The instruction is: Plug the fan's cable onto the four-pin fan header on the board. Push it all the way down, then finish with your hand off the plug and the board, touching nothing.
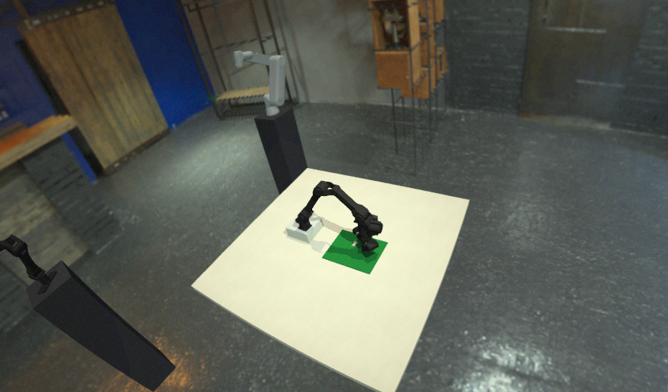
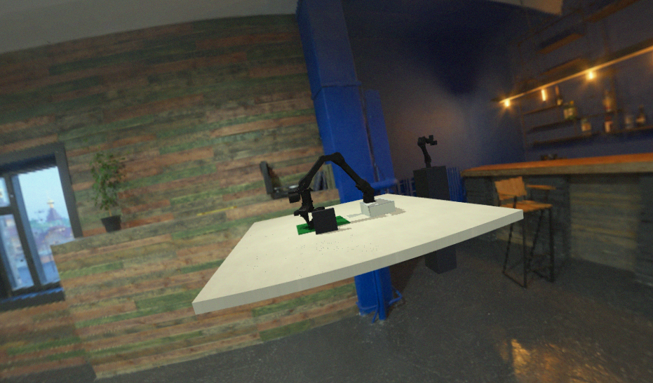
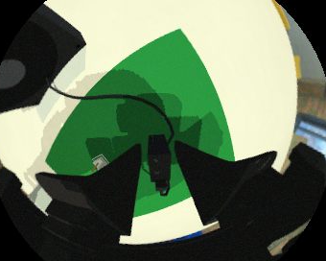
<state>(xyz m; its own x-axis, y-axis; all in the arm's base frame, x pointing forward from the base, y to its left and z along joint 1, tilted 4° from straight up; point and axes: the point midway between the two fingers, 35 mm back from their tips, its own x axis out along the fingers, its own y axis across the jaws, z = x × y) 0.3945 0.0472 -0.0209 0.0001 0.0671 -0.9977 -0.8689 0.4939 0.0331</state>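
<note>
Right now my gripper tip is 80 mm past the pale header, 10 mm to the right of it and 20 mm above it. Also, from my gripper tip: black plug (10 mm to the right, 10 mm above); black fan box (70 mm behind, 150 mm to the left, 40 mm above); green board (60 mm behind, 30 mm to the right, 30 mm below).
</note>
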